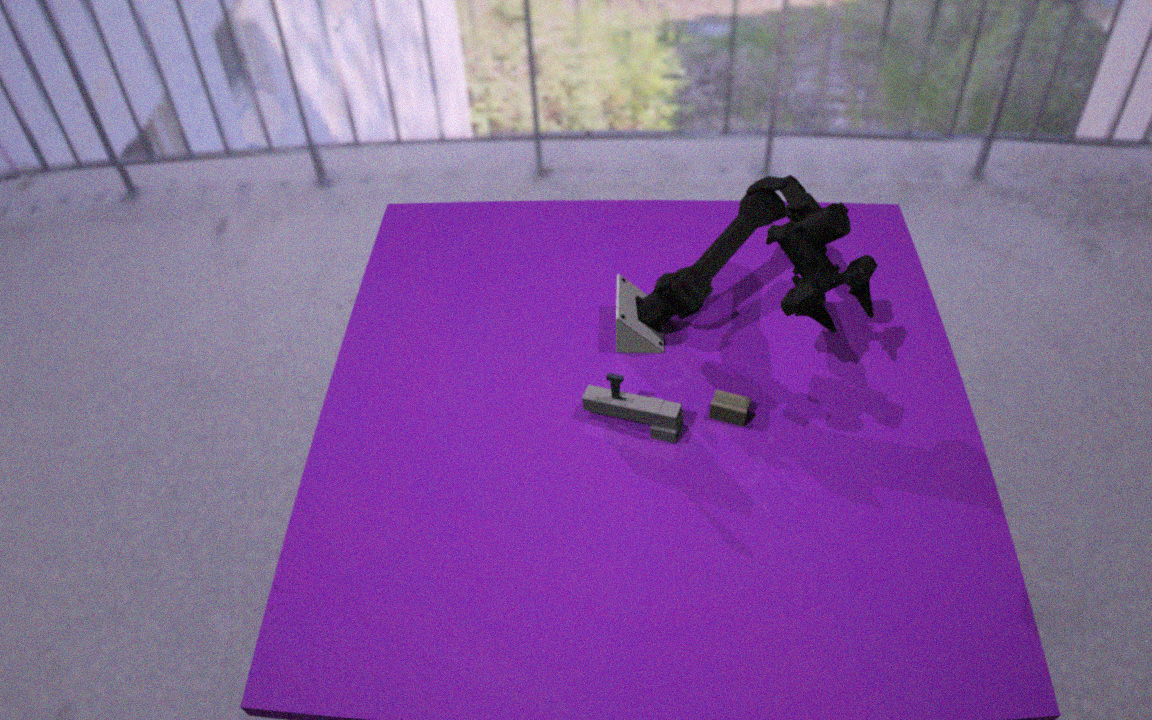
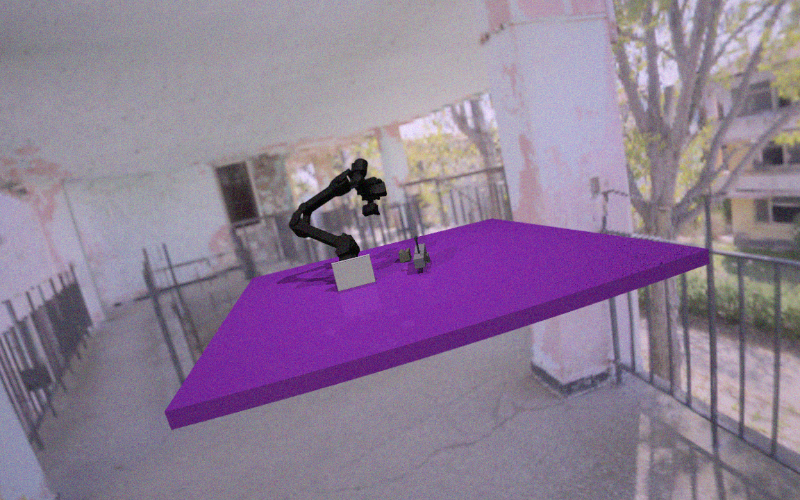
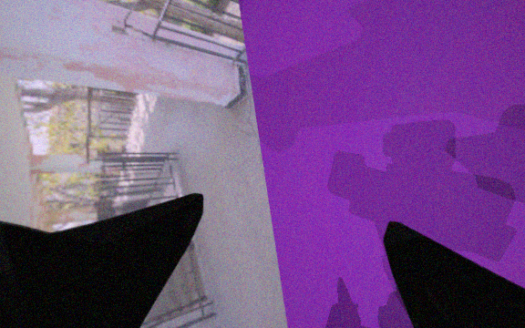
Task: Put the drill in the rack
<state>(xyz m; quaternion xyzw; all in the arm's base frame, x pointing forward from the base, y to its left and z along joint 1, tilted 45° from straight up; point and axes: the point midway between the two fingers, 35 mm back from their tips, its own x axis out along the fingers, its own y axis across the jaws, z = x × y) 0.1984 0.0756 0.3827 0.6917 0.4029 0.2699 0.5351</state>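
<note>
The dark key lies 420 mm to the right of my gripper tip and 130 mm below it. The rest, counted from my gripper tip: long grey block: 20 mm ahead, 390 mm to the right, 180 mm below; rack: 10 mm ahead, 210 mm to the right, 200 mm below.
</note>
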